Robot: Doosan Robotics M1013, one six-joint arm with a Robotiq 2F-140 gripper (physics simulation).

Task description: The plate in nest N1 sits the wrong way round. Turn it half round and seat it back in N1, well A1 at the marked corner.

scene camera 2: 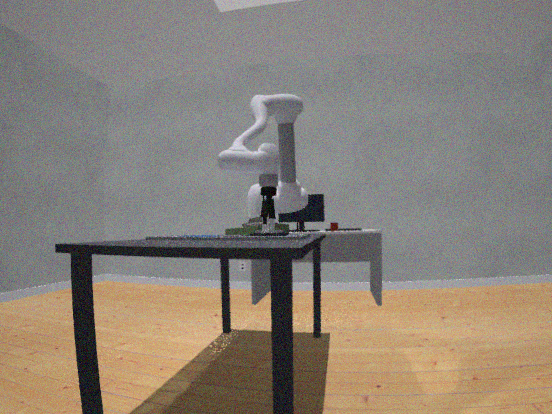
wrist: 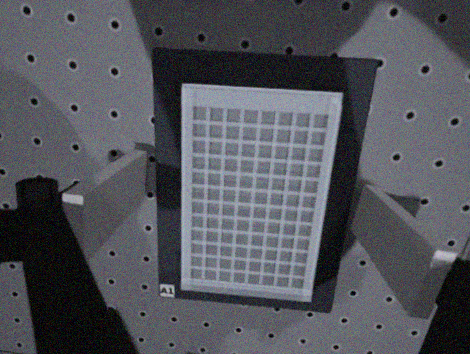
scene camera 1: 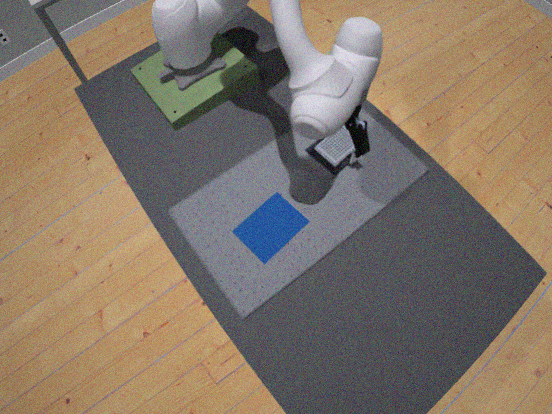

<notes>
In view: my gripper (scene camera 1: pixel 338 146) and a white plate (scene camera 1: pixel 335 148).
The white plate is seen too in the wrist view (wrist: pixel 256 163). My gripper shows as well in the wrist view (wrist: pixel 251 191).
</notes>
